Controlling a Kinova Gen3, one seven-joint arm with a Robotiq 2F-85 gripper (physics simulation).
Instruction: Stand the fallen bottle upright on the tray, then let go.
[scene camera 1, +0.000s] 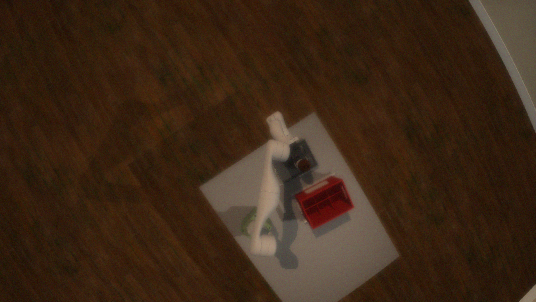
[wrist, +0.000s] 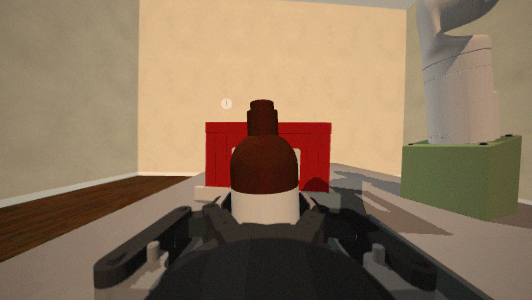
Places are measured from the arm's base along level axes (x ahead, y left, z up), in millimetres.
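Pixels of known places: gripper, fingertip midpoint: (wrist: 265, 200); arm's base, origin of the base link: (wrist: 458, 141).
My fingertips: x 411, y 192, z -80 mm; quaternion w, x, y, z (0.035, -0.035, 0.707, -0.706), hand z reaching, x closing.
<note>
Ahead of a thing's pixels: the offset from my fingertips to its top centre. "spot": to the spot under its first point. Level surfaces: height alone.
The brown bottle {107 mm up, 2 mm ahead, 3 mm right} (scene camera 1: 303, 165) (wrist: 264, 165) with a white label stands upright between the fingers, its neck pointing up. My gripper (scene camera 1: 301, 162) (wrist: 265, 200) is shut on the bottle around its labelled body, coming in from the side. The dark tray {spot: 58 mm down, 109 mm back, 19 mm right} (scene camera 1: 286, 174) lies under the gripper and bottle in the scene view. The bottle's base is hidden in both views, so I cannot tell whether it touches the tray.
A red crate {112 mm up, 14 mm ahead, 250 mm right} (scene camera 1: 327, 204) (wrist: 217, 157) with compartments stands close by, beyond the bottle in the wrist view. The green robot base block (scene camera 1: 248, 224) (wrist: 445, 175) stands at the right in the wrist view. Both are on the grey table top {63 mm down} (scene camera 1: 360, 250).
</note>
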